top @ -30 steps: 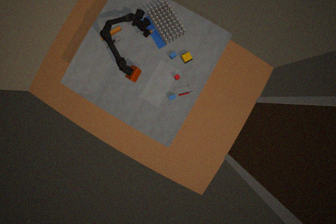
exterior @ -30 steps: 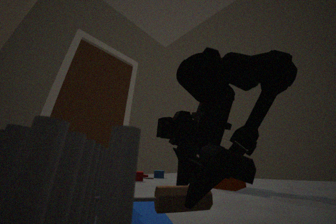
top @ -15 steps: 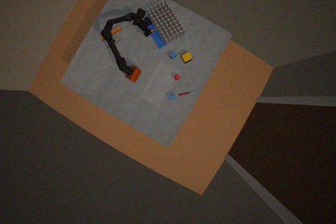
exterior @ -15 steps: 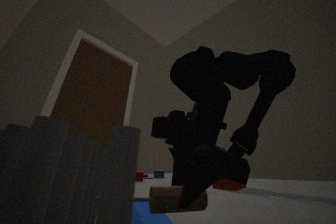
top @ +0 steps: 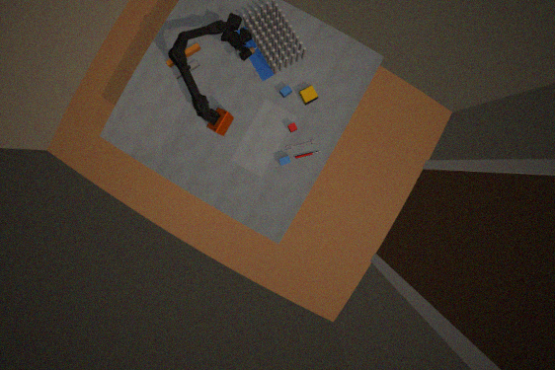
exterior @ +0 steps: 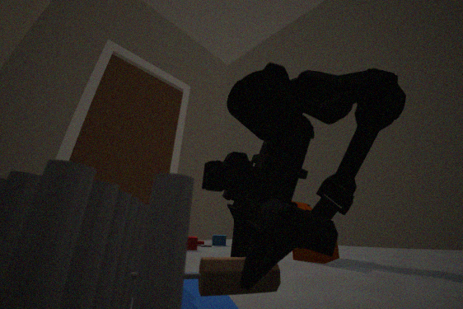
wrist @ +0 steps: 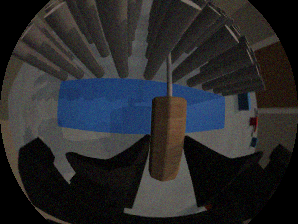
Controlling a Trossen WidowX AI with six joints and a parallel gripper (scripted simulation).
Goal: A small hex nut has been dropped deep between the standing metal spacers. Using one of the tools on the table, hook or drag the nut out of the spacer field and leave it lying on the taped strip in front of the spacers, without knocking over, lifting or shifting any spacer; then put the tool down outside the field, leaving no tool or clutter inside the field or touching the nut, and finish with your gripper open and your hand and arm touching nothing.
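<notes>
Right now the blue taped strip is 30 mm below my gripper tip, 30 mm ahead of it and 20 mm to the right of it. The rest, counted from my gripper tip: orange bar: 330 mm to the left, 210 mm behind, 20 mm below; then pale tool: 270 mm behind, 260 mm to the left, 20 mm below; then hook tool: 100 mm ahead, 40 mm to the right.
</notes>
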